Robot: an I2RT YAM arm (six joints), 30 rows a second.
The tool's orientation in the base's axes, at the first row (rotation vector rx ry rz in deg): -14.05, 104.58, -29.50
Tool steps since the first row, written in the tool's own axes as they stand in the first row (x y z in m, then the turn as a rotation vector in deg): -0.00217, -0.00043, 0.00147, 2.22, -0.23, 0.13; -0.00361, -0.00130, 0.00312, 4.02, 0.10, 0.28; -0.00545, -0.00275, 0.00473, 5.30, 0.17, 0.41; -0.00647, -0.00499, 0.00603, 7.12, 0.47, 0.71; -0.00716, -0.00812, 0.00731, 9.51, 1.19, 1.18; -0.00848, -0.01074, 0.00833, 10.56, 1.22, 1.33; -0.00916, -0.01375, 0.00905, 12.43, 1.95, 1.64; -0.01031, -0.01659, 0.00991, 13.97, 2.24, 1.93; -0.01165, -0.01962, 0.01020, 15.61, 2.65, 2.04; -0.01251, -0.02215, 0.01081, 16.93, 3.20, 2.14; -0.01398, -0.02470, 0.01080, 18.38, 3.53, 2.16
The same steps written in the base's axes. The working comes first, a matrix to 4 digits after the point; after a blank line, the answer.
The tool's axes in the first row as the columns of a matrix, in the base's axes (used below as rounded here):
-0.3129, 0.0903, 0.9455
-0.4171, 0.8813, -0.2222
-0.8533, -0.4639, -0.2381

0.00203, 0.00020, 0.00170, -0.59, -1.16, -1.82; 0.00396, -0.00033, 0.00294, -0.98, -1.65, -3.54; 0.00593, -0.00120, 0.00480, -1.26, -2.15, -4.70; 0.00728, -0.00304, 0.00640, -1.51, -2.71, -6.46; 0.00842, -0.00579, 0.00814, -1.75, -3.18, -8.95; 0.00956, -0.00778, 0.01023, -1.94, -3.62, -9.89; 0.01018, -0.01031, 0.01204, -2.16, -3.83, -11.90; 0.01110, -0.01252, 0.01413, -2.34, -4.28, -13.42; 0.01152, -0.01470, 0.01661, -2.72, -4.63, -15.04; 0.01214, -0.01670, 0.01838, -2.99, -4.72, -16.44; 0.01236, -0.01834, 0.02082, -3.39, -5.04, -17.84
